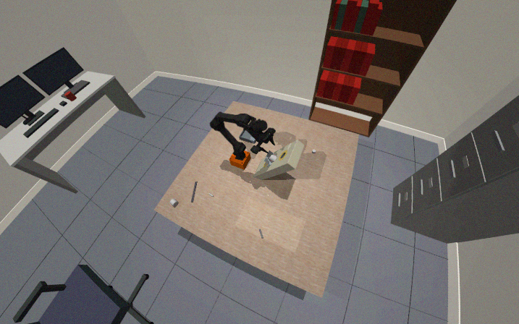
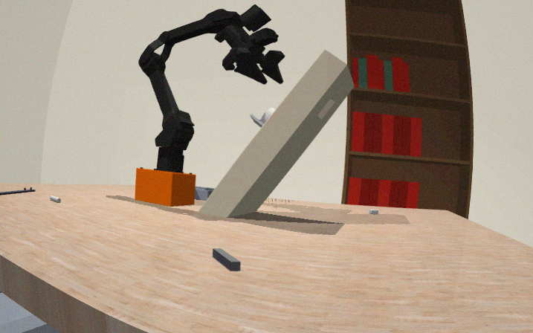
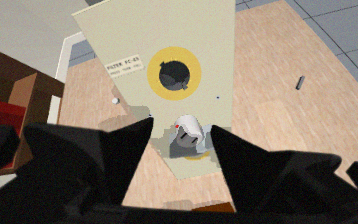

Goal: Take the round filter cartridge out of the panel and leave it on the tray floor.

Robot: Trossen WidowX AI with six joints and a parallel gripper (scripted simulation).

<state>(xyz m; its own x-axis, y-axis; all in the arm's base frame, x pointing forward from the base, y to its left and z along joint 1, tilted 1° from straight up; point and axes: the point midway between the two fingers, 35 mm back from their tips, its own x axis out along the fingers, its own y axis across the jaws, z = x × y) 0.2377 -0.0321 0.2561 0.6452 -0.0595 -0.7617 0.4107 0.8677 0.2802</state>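
My gripper tip is now 9 cm above the round filter cartridge. From my gripper tip the other things lie so: white peg 39 cm behind, 31 cm to the right, 30 cm below; dark block 46 cm to the right, 30 cm below, 5 cm ahead; white piece 30 cm below, 29 cm ahead, 28 cm to the left.
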